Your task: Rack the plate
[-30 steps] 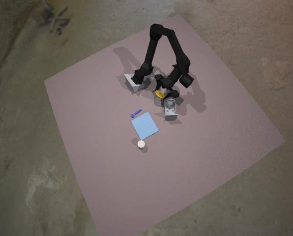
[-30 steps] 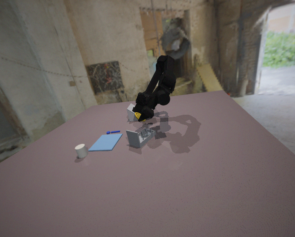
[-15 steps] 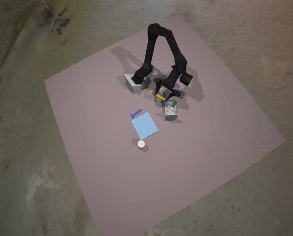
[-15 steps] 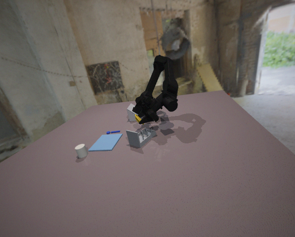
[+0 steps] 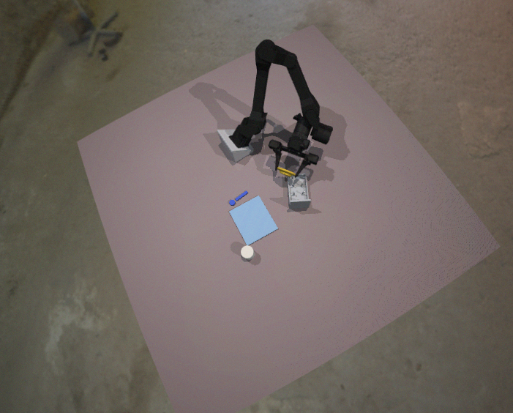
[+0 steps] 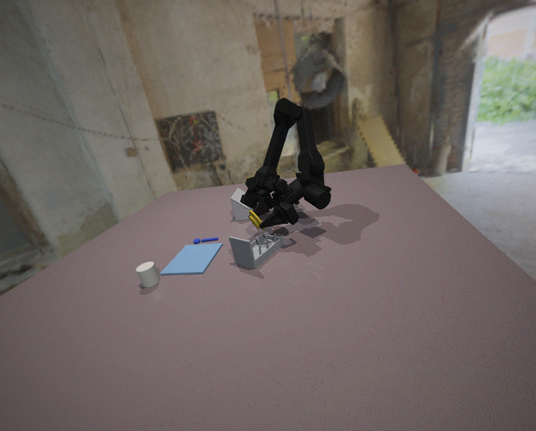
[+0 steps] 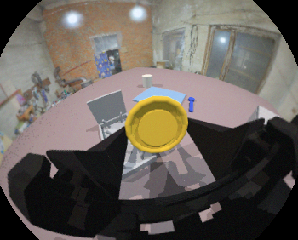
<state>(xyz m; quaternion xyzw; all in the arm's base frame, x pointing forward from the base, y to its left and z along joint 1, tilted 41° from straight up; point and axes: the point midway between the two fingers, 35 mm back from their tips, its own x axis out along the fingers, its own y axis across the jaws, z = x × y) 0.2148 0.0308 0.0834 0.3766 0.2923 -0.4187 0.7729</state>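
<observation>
My gripper tip is now 60 mm short of the grey dish rack, 10 mm to the right of it and 40 mm above it. From my gripper tip the other things lie so: blue spoon: 60 mm behind, 190 mm to the right, 60 mm below; then yellow plate: 10 mm to the left; then light blue mat: 50 mm ahead, 190 mm to the right, 60 mm below.
</observation>
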